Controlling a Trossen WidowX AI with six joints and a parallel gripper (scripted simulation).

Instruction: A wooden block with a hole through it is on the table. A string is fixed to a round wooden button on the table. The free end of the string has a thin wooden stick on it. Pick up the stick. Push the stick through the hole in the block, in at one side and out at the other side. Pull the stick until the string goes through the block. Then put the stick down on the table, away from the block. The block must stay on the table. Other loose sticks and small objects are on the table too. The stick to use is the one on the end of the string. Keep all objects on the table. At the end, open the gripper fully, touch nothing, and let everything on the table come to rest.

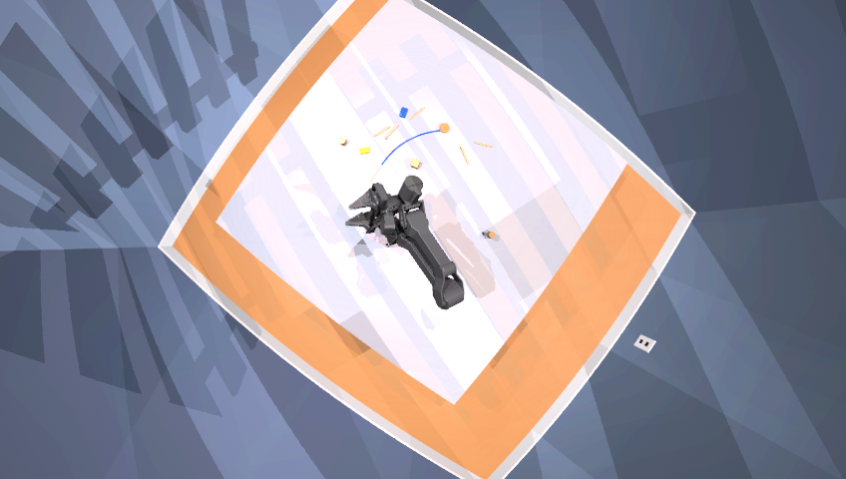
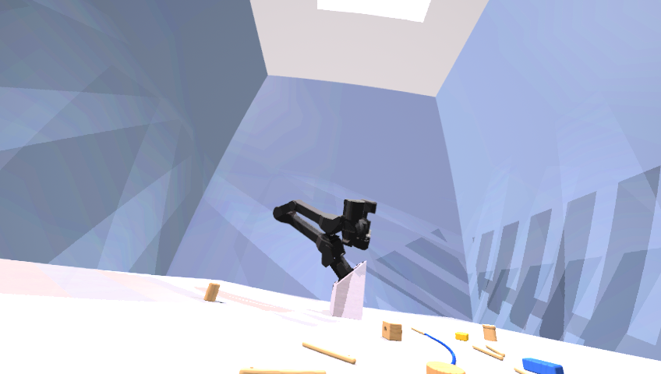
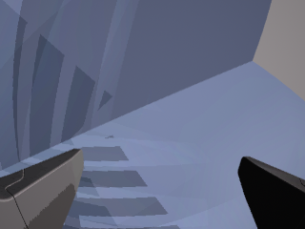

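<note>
The wooden block is 300 mm ahead of my gripper tip, 30 mm to the left of it and 330 mm below it. From my gripper tip the other things lie so: long loose stick (470 mm ahead, 80 mm to the right, 350 mm below); yellow piece (200 mm ahead, 220 mm to the left, 340 mm below); blue piece (420 mm ahead, 210 mm to the left, 340 mm below).
</note>
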